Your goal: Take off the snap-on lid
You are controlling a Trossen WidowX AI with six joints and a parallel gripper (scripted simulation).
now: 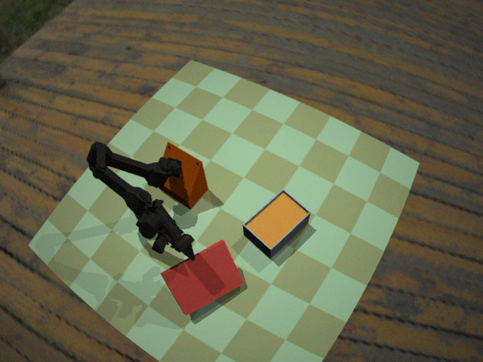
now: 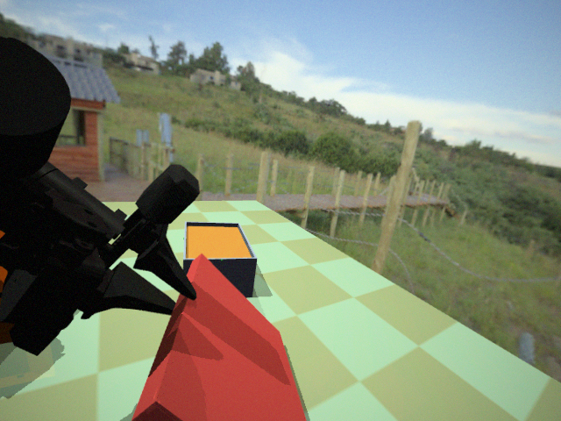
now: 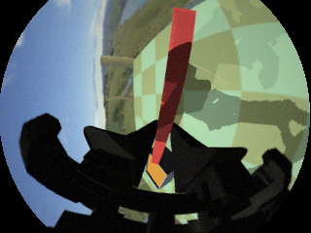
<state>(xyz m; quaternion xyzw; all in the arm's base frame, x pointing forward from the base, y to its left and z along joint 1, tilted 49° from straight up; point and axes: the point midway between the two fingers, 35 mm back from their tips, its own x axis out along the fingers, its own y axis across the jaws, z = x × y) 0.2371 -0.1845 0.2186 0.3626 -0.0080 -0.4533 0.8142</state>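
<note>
Now: gripper tip 5 cm short of the red lid, 4 cm to the left of it and 5 cm above it. Also, from my gripper tip: grey-blue storage box (17 cm ahead, 28 cm to the left, 11 cm below).
</note>
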